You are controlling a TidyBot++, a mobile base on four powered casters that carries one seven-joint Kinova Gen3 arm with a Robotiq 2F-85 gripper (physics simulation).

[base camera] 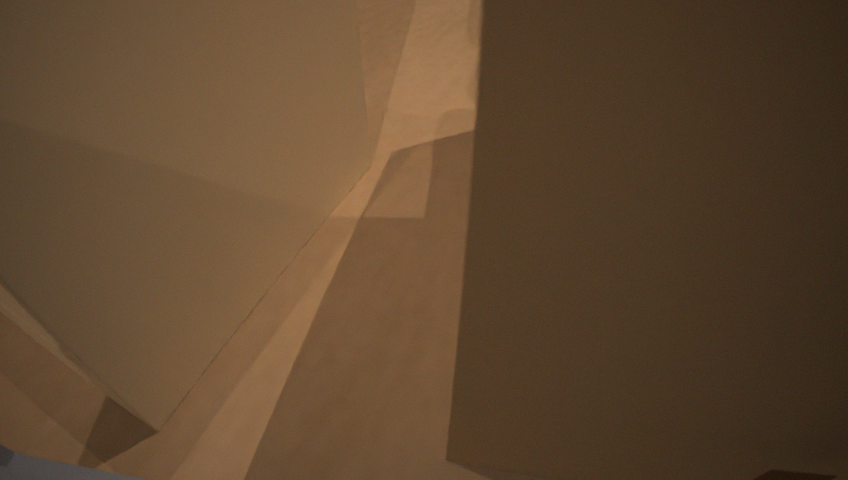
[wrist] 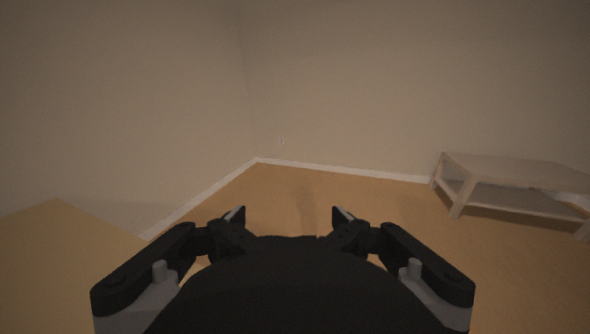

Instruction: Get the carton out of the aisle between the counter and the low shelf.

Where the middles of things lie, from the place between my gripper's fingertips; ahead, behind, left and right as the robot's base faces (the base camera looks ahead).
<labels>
The carton point(base camera: 648, 279) lies 70 mm behind my hand, 280 mm to the right of it and 730 mm below it.
</labels>
